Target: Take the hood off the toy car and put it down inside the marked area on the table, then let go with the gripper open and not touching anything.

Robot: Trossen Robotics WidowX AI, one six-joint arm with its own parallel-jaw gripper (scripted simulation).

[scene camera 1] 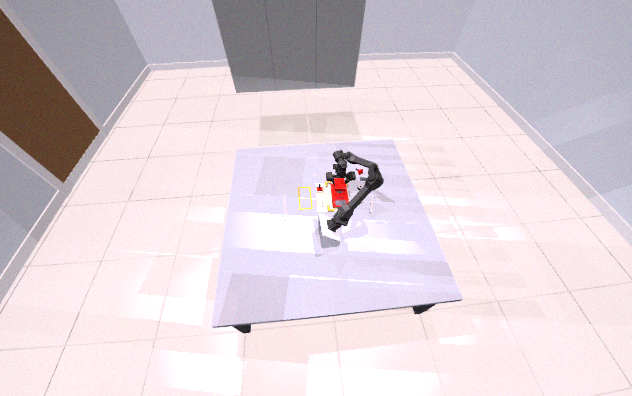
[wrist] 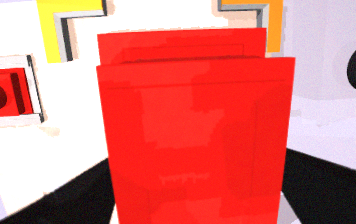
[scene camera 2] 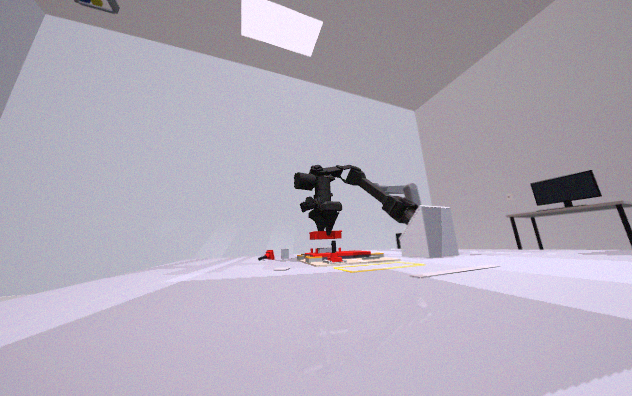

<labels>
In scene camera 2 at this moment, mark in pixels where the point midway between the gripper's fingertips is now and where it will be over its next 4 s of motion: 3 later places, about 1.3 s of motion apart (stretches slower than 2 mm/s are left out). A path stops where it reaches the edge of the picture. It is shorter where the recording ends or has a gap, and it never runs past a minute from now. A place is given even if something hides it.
My gripper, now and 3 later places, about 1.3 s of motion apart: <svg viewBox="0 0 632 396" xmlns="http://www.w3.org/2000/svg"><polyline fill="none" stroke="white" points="324,235 338,222 372,218 373,228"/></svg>
</labels>
